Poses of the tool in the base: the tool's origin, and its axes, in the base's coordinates. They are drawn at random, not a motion.
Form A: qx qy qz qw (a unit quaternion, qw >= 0); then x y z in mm.
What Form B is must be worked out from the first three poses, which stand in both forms.
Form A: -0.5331 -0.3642 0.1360 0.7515 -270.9 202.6 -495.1
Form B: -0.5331 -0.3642 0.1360 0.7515 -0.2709 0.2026 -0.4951
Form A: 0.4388 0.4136 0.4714 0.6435 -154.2 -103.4 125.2
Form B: 0.4388 0.4136 0.4714 0.6435 -0.1542 -0.1034 0.1252
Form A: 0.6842 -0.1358 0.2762 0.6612 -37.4 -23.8 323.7
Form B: 0.6842 -0.1358 0.2762 0.6612 -0.0374 -0.0238 0.3237
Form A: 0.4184 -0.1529 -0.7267 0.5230 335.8 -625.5 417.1
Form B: 0.4184 -0.1529 -0.7267 0.5230 0.3358 -0.6255 0.4171
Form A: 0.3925 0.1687 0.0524 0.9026 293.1 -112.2 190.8
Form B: 0.3925 0.1687 0.0524 0.9026 0.2931 -0.1122 0.1908
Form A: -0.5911 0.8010 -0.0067 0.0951 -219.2 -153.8 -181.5
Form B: -0.5911 0.8010 -0.0067 0.0951 -0.2192 -0.1538 -0.1815
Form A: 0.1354 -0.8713 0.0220 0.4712 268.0 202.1 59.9
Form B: 0.1354 -0.8713 0.0220 0.4712 0.2680 0.2021 0.0599
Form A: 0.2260 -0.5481 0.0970 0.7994 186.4 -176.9 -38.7
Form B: 0.2260 -0.5481 0.0970 0.7994 0.1864 -0.1769 -0.0387
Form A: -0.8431 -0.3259 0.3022 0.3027 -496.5 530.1 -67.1
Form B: -0.8431 -0.3259 0.3022 0.3027 -0.4965 0.5301 -0.0671
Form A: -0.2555 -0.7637 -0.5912 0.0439 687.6 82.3 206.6
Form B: -0.2555 -0.7637 -0.5912 0.0439 0.6876 0.0823 0.2066
